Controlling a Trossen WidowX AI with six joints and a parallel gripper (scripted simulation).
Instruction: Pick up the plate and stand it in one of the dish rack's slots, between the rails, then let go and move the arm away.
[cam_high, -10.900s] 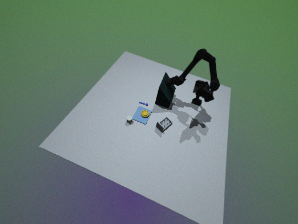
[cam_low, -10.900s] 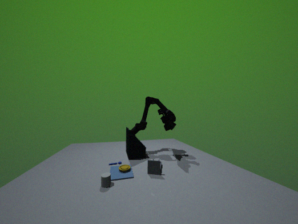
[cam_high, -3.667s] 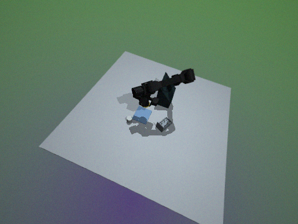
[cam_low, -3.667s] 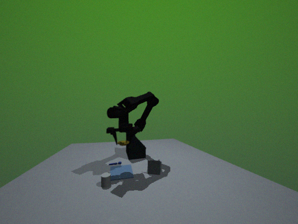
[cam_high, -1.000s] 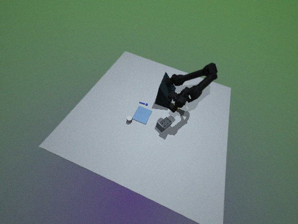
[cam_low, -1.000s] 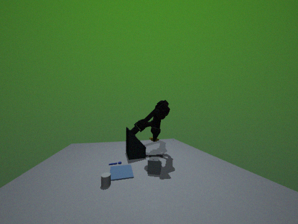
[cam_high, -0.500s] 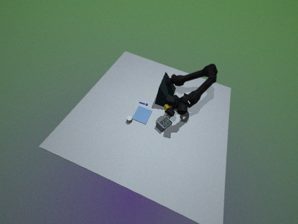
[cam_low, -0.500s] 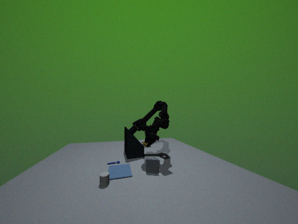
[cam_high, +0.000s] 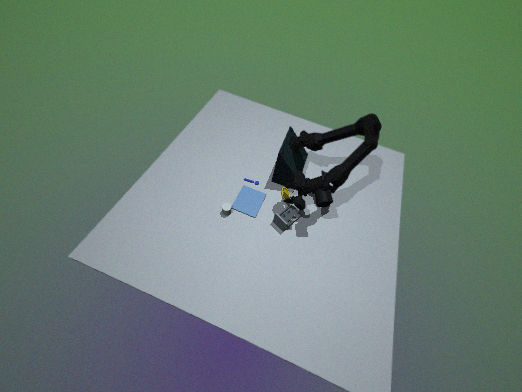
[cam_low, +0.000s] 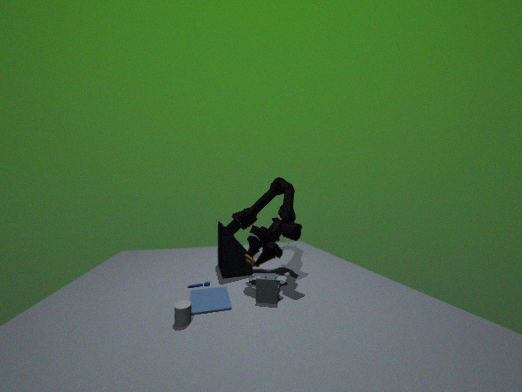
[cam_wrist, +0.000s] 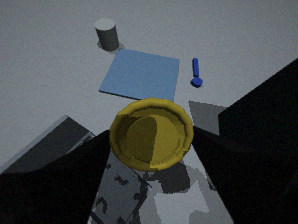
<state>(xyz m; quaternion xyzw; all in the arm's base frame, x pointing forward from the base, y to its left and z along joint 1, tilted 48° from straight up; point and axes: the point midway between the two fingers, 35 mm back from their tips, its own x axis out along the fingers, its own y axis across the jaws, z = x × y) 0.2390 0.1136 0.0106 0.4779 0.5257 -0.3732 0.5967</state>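
Right now my gripper tip is 8 cm above the dish rack, 6 cm to the right of it and 5 cm short of it. Round my gripper tip: yellow plate 1 cm to the left, 1 cm above; then blue spoon 18 cm to the right, 10 cm below, 7 cm behind; then light blue mat 15 cm to the right, 10 cm below, 5 cm ahead.
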